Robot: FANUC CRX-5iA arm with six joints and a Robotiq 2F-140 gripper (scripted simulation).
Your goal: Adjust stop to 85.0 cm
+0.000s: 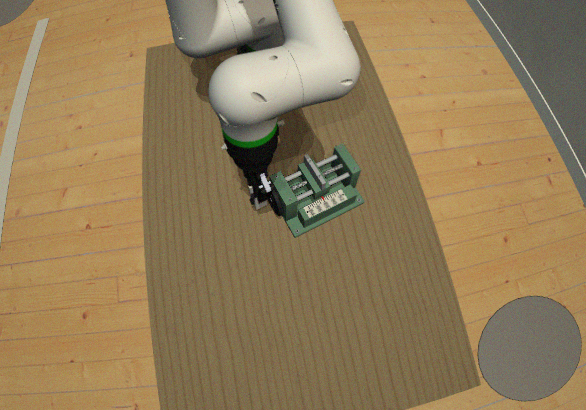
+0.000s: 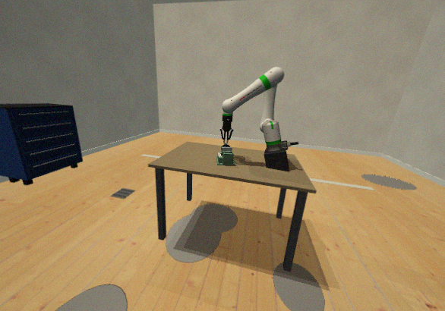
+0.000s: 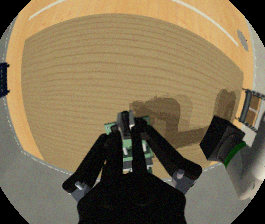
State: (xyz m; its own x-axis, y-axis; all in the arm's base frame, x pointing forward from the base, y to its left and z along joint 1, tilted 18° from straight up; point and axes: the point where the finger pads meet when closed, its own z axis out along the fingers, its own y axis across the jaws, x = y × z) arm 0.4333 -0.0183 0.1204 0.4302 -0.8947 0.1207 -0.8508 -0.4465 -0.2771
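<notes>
Right now my hand is 130 mm to the right of the stop block, 60 mm past it and 30 mm above it.
</notes>
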